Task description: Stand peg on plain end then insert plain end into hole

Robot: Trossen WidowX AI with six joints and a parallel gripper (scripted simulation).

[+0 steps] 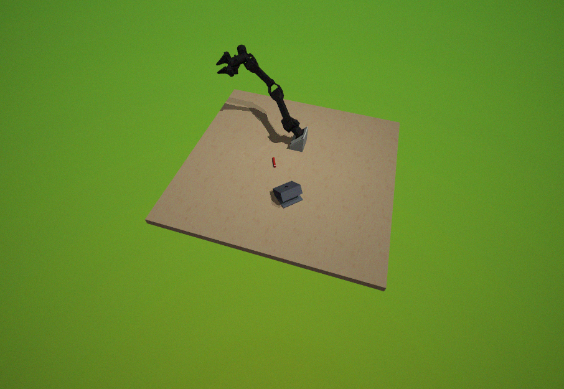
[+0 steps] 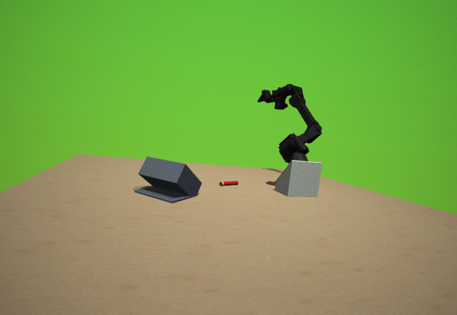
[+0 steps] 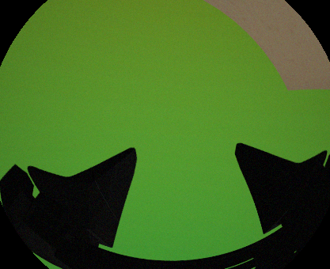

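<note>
Right now my gripper tip is 45 cm to the right of the red peg, 40 cm short of it and 38 cm above it. The rest, counted from my gripper tip: flat base plate: 64 cm ahead, 58 cm to the left, 38 cm below; then panel: 63 cm ahead, 57 cm to the left, 34 cm below.
</note>
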